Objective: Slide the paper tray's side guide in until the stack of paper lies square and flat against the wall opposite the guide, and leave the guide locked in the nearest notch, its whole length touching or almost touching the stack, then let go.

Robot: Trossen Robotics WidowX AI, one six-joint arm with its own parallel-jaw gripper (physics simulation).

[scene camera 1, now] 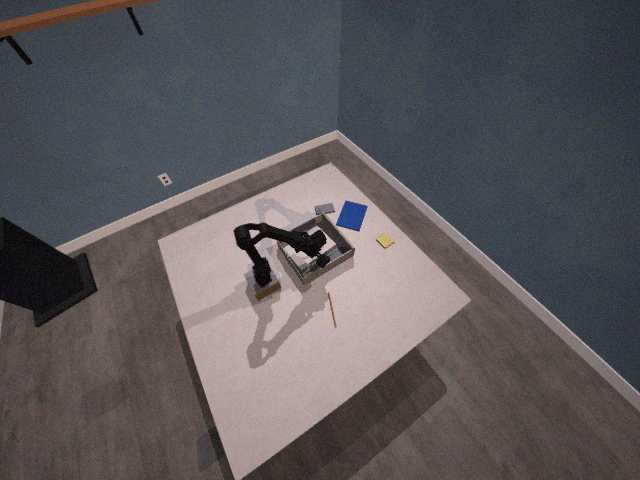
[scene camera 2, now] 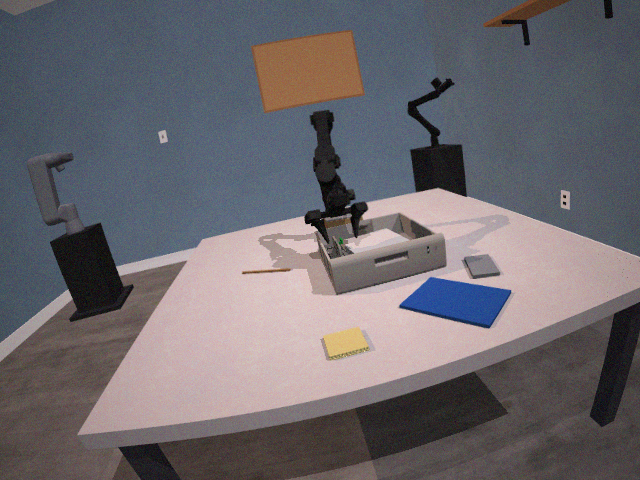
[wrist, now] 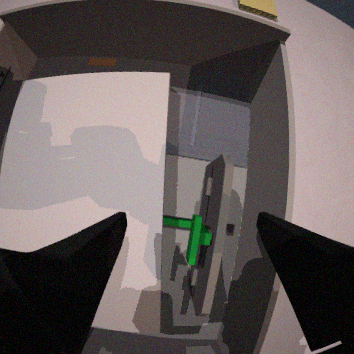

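Seen in the pictures: gripper, fingertip midpoint: (scene camera 1: 320,256) (scene camera 2: 342,240) (wrist: 192,219); arm's base, origin of the base link: (scene camera 1: 263,279).
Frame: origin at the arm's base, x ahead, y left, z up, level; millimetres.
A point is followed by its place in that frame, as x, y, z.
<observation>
The grey paper tray (scene camera 1: 338,264) {372, -160, -73} (scene camera 2: 361,271) {490, -104, -33} (wrist: 270,125) {381, -155, -23} stands on the table. The white paper stack (scene camera 2: 382,238) {278, 55, -42} (wrist: 100,100) {408, 0, -42} lies in it, with its straight right edge toward the guide in the wrist view. The grey side guide (wrist: 216,225) {301, -98, -5} stands upright right of the stack, with a strip of tray floor between them. Its green lever (scene camera 2: 341,240) {305, -87, -3} (wrist: 195,240) {293, -85, -2} reaches toward the stack's edge. My gripper (scene camera 1: 314,255) {305, -83, -5} (scene camera 2: 341,239) {305, -83, -5} (wrist: 192,219) {305, -83, -5} is wide open, one finger over the stack, the other right of the guide near the tray's side wall. The stack's far left edge is partly out of the wrist view.
A blue folder (scene camera 1: 352,215) {679, 36, -75} (scene camera 2: 457,301) {696, 34, -75}, a grey flat block (scene camera 1: 324,208) {585, 198, -73} (scene camera 2: 481,266) {598, 187, -73}, a yellow notepad (scene camera 1: 385,240) {689, -228, -73} (scene camera 2: 346,343) {700, -226, -73} and a thin brown stick (scene camera 1: 331,310) {174, -328, -77} (scene camera 2: 266,271) {184, -318, -79} lie on the table around the tray. The tray's raised walls surround the stack and guide.
</observation>
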